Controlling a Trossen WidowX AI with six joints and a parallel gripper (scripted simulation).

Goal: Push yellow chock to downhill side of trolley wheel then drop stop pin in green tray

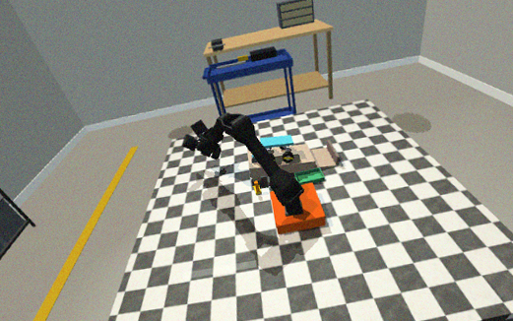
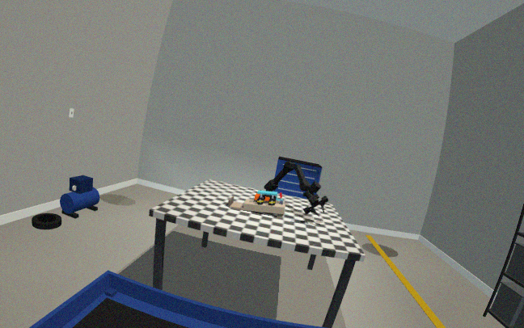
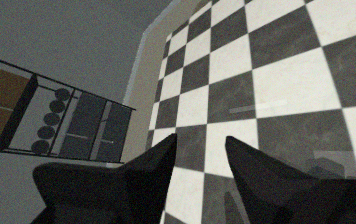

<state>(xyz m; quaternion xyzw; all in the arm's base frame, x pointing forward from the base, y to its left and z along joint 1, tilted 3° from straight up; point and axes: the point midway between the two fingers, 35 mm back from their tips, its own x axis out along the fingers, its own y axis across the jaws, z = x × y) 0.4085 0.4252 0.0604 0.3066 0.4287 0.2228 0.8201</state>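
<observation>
My gripper tip is now 240 mm past the yellow chock, 300 mm to the left of it and 80 mm above it. Also, from my gripper tip: tan ramp (100 mm behind, 410 mm to the right, 50 mm below); then cyan trolley (100 mm behind, 410 mm to the right, 10 mm above); then red-headed stop pin (130 mm behind, 310 mm to the right, 30 mm above).
</observation>
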